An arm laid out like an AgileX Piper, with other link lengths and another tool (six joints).
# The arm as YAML. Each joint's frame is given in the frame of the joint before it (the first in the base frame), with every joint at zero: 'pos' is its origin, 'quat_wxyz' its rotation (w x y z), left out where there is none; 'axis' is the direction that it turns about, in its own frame. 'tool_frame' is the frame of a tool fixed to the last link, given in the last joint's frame.
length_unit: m
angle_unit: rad
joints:
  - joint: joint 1
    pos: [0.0, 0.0, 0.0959]
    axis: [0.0, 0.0, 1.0]
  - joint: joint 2
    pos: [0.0, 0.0, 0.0]
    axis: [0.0, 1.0, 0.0]
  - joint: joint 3
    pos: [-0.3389, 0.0, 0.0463]
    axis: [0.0, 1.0, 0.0]
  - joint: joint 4
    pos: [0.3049, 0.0, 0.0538]
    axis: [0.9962, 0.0, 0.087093]
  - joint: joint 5
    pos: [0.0, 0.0, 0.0]
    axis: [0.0, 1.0, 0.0]
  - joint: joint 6
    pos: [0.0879, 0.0, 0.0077]
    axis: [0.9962, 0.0, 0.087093]
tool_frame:
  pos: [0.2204, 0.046, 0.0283]
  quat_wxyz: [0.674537, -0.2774, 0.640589, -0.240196]
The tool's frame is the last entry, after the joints.
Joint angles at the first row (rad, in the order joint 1, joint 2, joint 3, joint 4, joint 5, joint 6):
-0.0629, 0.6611, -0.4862, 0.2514, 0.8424, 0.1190
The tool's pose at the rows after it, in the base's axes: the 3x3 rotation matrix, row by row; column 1 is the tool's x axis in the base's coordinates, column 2 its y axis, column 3 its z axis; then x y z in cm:
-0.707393, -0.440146, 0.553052; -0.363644, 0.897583, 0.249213; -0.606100, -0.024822, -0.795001; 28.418, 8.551, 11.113
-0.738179, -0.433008, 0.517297; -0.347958, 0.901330, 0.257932; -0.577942, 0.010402, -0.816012; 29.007, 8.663, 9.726
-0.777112, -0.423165, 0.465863; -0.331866, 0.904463, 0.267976; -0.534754, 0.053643, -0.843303; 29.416, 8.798, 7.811
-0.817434, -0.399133, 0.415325; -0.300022, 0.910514, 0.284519; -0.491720, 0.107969, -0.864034; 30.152, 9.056, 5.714
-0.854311, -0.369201, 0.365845; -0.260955, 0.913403, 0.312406; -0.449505, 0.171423, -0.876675; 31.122, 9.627, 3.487
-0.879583, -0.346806, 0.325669; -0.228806, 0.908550, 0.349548; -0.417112, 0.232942, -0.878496; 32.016, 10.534, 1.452
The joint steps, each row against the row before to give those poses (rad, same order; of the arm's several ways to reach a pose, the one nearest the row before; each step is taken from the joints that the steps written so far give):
0.0000, 0.0598, 0.0000, 0.0333, -0.0313, -0.0001
0.0000, 0.0671, 0.0000, 0.0146, -0.0201, 0.0000
0.0000, 0.0815, 0.0000, 0.0148, -0.0166, 0.0001
0.0000, 0.0989, -0.0002, 0.0313, -0.0329, 0.0000
0.0000, 0.1150, -0.0033, 0.0587, -0.0429, -0.0191
0.0000, 0.1089, -0.0021, 0.0869, -0.0426, -0.0542

